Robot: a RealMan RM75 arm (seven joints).
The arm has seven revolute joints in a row. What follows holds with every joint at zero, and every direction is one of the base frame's.
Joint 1 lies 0.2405 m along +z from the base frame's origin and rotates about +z.
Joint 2 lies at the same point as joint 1 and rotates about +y.
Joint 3 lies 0.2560 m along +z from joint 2 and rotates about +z.
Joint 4 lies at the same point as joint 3 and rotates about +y.
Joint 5 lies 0.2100 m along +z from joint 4 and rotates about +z.
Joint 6 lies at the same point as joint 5 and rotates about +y.
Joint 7 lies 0.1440 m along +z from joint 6 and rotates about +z.
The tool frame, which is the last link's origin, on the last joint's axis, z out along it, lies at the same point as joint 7; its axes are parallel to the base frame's.
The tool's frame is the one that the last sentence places.
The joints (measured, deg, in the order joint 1, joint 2, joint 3, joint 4, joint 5, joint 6, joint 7), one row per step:
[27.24, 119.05, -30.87, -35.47, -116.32, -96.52, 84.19]
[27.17, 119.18, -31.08, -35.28, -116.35, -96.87, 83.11]
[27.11, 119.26, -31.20, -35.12, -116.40, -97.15, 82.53]
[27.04, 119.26, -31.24, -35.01, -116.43, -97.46, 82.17]
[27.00, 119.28, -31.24, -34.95, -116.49, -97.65, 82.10]
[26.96, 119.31, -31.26, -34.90, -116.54, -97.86, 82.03]
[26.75, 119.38, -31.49, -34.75, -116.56, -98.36, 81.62]
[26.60, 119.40, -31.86, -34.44, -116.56, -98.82, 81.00]
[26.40, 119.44, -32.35, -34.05, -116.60, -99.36, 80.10]
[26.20, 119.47, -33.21, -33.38, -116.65, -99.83, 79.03]
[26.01, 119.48, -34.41, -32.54, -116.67, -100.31, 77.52]
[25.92, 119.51, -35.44, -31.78, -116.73, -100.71, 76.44]
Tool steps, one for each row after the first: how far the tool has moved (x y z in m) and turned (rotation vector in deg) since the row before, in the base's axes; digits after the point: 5 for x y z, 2 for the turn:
[-0.00077, -0.00178, -0.00190, -0.04, -0.07, 1.02]
[-0.00043, -0.00142, -0.00131, -0.14, 0.04, 0.56]
[-0.00010, -0.00120, -0.00040, -0.12, 0.08, 0.37]
[-0.00007, -0.00078, -0.00037, -0.16, 0.10, 0.10]
[-0.00018, -0.00082, -0.00042, -0.18, 0.11, 0.13]
[-0.00013, -0.00258, -0.00131, -0.40, 0.20, 0.46]
[-0.00030, -0.00251, -0.00170, -0.44, 0.13, 0.66]
[-0.00028, -0.00327, -0.00231, -0.51, 0.10, 0.90]
[-0.00035, -0.00404, -0.00377, -0.84, 0.05, 1.04]
[-0.00058, -0.00468, -0.00465, -0.95, -0.06, 1.49]
[-0.00080, -0.00394, -0.00418, -0.98, 0.04, 1.14]

